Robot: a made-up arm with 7 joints.
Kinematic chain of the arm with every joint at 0, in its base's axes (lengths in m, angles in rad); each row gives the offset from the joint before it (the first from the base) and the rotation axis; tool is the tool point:
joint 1: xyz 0 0 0 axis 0 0.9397 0.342
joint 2: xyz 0 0 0 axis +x
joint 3: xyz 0 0 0 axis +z
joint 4: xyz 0.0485 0 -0.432 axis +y
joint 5: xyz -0.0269 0 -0.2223 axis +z
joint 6: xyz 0 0 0 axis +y
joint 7: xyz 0 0 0 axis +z
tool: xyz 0 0 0
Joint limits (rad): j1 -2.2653..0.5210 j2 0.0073..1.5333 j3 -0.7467..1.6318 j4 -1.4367..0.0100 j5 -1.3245..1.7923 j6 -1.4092..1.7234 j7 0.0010..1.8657
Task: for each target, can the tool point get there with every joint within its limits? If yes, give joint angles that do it. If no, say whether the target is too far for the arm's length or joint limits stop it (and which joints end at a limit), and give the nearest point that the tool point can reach.
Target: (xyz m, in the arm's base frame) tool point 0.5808 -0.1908 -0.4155
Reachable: no: too far | nearest point 0.5197 -0.1630 -0.3690 | short by 0.082 m
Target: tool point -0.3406 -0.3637 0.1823
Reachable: no: joint limits stop it (at a limit: joint 1, joint 2, joint 4) | nearest point 0.1739 -0.4299 0.3062 | short by 0.533 m
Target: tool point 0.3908 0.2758 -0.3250
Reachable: yes | joints -0.3272 0.7894 -0.3235 -1.2915 1.5273 -0.9372 0.6678
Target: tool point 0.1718 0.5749 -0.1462
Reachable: yes | joints 0.0427 1.1357 0.5545 -0.9837 1.0510 -1.1437 1.0301
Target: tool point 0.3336 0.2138 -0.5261
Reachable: yes | joints -0.4210 0.4145 -0.2923 -0.2425 0.0797 0.3148 1.5085
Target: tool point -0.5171 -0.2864 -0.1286
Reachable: no: joint limits stop it (at a limit: joint 1, joint 2, joint 3, joint 4) | nearest point -0.3110 -0.0043 -0.5757 | short by 0.567 m
